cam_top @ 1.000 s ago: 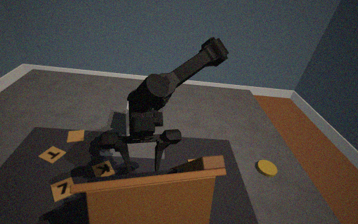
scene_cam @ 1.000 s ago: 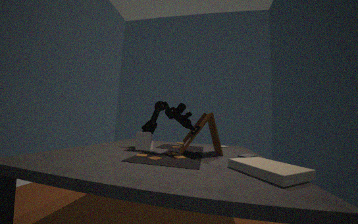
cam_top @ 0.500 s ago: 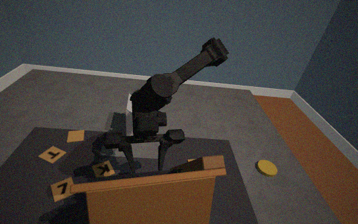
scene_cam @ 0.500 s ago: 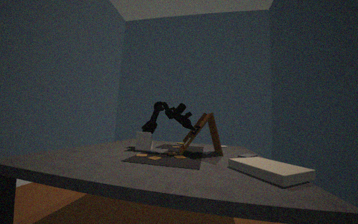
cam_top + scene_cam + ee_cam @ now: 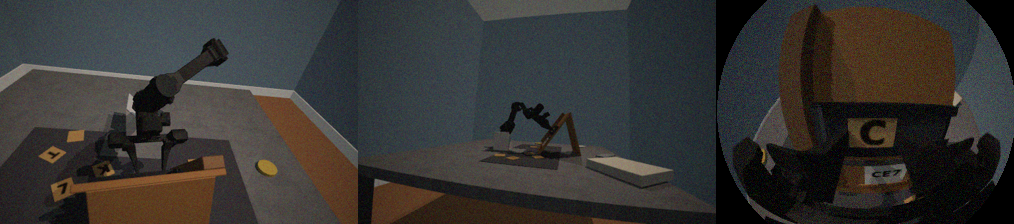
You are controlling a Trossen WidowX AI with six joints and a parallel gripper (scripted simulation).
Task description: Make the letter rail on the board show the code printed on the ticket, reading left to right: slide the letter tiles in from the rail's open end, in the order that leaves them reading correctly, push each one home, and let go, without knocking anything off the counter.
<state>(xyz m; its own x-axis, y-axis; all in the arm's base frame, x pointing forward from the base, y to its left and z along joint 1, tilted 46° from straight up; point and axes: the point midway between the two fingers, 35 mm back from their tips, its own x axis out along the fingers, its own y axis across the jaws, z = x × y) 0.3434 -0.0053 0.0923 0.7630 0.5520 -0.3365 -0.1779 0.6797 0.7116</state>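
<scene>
Now: the ticket 40 mm behind my gripper tip, 40 mm to the right of it and 80 mm below it. The rest, counted from my gripper tip: dark mat (160 mm behind, 70 mm to the right, 160 mm below); tile (290 mm behind, 290 mm to the right, 160 mm below); long white slab (360 mm ahead, 410 mm to the right, 140 mm below).
</scene>
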